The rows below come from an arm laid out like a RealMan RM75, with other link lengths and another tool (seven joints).
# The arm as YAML. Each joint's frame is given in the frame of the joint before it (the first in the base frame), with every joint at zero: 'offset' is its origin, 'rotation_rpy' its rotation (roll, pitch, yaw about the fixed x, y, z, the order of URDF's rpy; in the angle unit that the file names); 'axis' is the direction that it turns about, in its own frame. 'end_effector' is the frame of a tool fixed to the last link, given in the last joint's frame.
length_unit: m
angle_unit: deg
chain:
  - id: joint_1
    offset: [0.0, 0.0, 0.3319]
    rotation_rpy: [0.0, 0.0, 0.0]
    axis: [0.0, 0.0, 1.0]
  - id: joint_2
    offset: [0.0, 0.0, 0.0]
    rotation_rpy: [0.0, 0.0, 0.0]
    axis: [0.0, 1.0, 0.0]
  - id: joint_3
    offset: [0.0, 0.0, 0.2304]
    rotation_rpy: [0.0, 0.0, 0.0]
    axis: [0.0, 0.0, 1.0]
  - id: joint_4
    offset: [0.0, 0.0, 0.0]
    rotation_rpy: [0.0, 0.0, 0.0]
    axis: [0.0, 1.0, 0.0]
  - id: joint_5
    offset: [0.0, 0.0, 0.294]
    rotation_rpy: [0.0, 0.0, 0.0]
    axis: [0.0, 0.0, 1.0]
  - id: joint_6
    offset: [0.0, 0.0, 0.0]
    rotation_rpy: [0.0, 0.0, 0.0]
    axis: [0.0, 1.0, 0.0]
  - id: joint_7
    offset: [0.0, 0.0, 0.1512]
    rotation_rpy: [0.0, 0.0, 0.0]
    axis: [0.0, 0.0, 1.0]
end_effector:
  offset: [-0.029, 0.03, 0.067]
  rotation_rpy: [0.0, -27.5, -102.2]
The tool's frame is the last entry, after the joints.
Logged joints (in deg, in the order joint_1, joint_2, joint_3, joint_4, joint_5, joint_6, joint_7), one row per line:
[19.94, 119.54, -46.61, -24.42, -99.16, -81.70, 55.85]
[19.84, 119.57, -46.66, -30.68, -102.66, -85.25, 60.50]
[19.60, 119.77, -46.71, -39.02, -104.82, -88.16, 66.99]
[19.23, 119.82, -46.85, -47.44, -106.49, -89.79, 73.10]
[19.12, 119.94, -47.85, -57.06, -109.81, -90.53, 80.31]
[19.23, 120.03, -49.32, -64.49, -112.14, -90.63, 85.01]
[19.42, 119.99, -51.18, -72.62, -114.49, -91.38, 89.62]
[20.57, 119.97, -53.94, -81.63, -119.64, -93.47, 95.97]
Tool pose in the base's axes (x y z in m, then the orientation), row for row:
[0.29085, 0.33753, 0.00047, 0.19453, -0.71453, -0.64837, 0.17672]
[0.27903, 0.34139, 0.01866, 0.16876, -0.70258, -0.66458, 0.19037]
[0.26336, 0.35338, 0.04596, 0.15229, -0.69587, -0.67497, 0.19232]
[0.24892, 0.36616, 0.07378, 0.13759, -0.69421, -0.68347, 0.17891]
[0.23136, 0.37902, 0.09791, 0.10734, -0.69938, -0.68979, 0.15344]
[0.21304, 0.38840, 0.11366, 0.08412, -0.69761, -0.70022, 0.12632]
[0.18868, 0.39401, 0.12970, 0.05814, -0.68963, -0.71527, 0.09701]
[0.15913, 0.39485, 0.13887, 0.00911, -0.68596, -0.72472, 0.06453]
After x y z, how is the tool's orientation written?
As a quaternion, w x y z.
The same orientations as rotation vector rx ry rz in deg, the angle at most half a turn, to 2 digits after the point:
[-114.78, -104.15, 28.39]
[-114.45, -108.26, 31.01]
[-114.40, -110.96, 31.62]
[-115.07, -113.29, 29.66]
[-117.95, -116.33, 25.88]
[-119.26, -119.71, 21.60]
[-119.74, -124.19, 16.84]
[-122.76, -129.70, 11.55]

